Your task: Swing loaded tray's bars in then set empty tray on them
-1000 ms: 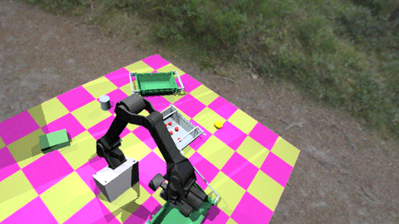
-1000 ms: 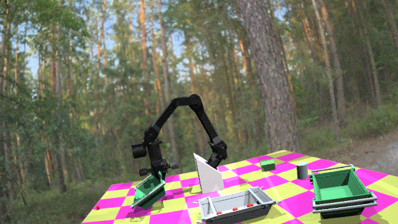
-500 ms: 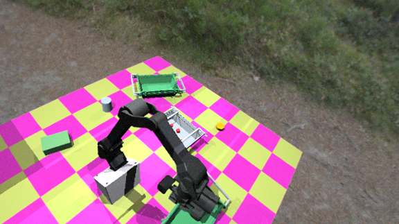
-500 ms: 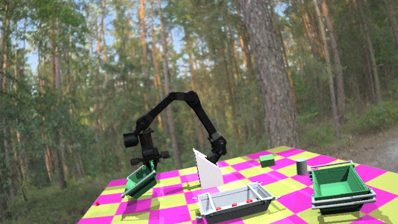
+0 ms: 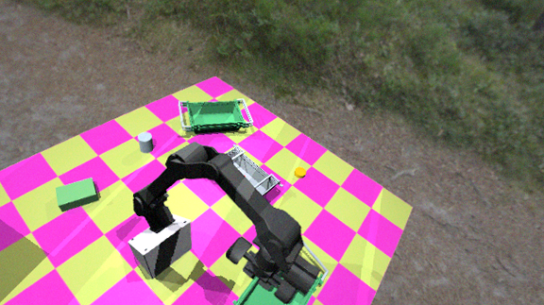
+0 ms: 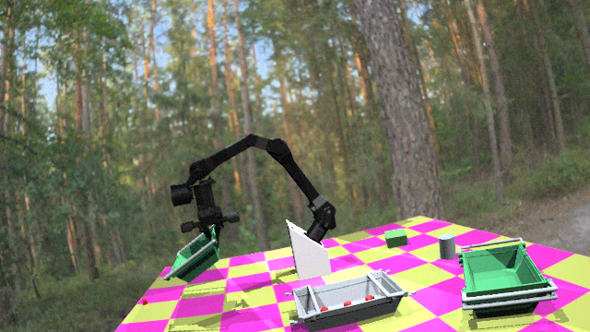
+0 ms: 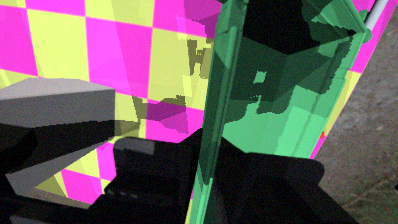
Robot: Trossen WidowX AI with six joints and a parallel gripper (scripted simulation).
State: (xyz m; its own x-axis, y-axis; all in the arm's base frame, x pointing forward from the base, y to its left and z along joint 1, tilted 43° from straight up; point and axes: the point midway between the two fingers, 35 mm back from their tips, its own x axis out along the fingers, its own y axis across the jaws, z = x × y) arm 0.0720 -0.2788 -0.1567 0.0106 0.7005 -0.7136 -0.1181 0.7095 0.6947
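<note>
Right now my gripper tip is 7 cm to the left of the green tray and 1 cm short of it. Round my gripper tip: green block 65 cm to the left, 20 cm behind, 14 cm below; grey cylinder 72 cm to the left, 13 cm below, 11 cm ahead; yellow object 54 cm ahead, 19 cm to the left, 15 cm below.
</note>
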